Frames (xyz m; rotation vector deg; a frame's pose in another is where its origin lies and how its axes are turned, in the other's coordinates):
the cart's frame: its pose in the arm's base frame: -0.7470 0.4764 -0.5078 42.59 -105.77 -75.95
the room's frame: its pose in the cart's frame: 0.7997 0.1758 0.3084 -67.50 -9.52 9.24
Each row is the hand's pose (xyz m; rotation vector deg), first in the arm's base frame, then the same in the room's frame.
Working: the arm's base frame: its pose in the room's frame: -0.7382 1.2633 -0.1983 8.42 50.73 116.19

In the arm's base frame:
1: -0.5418 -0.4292 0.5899 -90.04 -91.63 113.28
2: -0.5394 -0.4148 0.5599 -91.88 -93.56 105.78
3: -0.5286 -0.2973 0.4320 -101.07 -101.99 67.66
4: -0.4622 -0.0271 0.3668 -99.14 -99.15 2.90
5: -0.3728 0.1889 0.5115 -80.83 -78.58 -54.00
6: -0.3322 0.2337 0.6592 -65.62 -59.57 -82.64
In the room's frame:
1: 0.1247 1.3080 0.0829 -67.95 104.05 -78.48
2: 0.1009 1.2889 0.0694 -69.05 108.62 -81.95
3: -0.0395 1.1883 0.0477 71.67 -135.29 94.20
4: -0.2918 1.1111 0.1573 39.63 -103.77 69.91
5: -0.4334 1.1821 0.3820 11.41 -66.33 47.42
6: -0.4270 1.2766 0.5105 -5.11 -43.64 33.41

